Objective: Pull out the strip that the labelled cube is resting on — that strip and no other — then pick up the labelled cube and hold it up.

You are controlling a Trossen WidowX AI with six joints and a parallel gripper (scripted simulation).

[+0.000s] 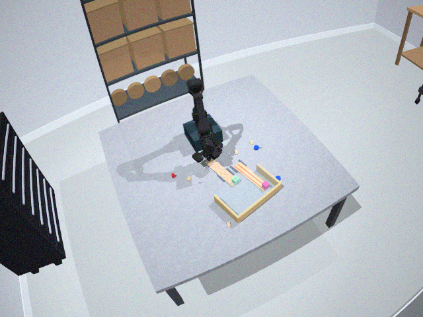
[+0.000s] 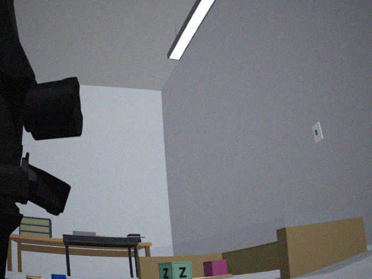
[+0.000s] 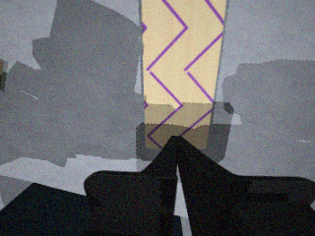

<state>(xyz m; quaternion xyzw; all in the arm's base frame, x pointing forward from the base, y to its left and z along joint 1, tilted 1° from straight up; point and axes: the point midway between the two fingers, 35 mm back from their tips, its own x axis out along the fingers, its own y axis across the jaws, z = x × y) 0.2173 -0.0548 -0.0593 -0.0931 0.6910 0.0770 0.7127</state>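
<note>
Now: gripper tip 11 cm short of the zigzag strip and 3 cm to the right of it. The rest, counted from my gripper tip: red piece: 23 cm to the right, 1 cm above; then tan block: 16 cm to the right, 6 cm ahead.
</note>
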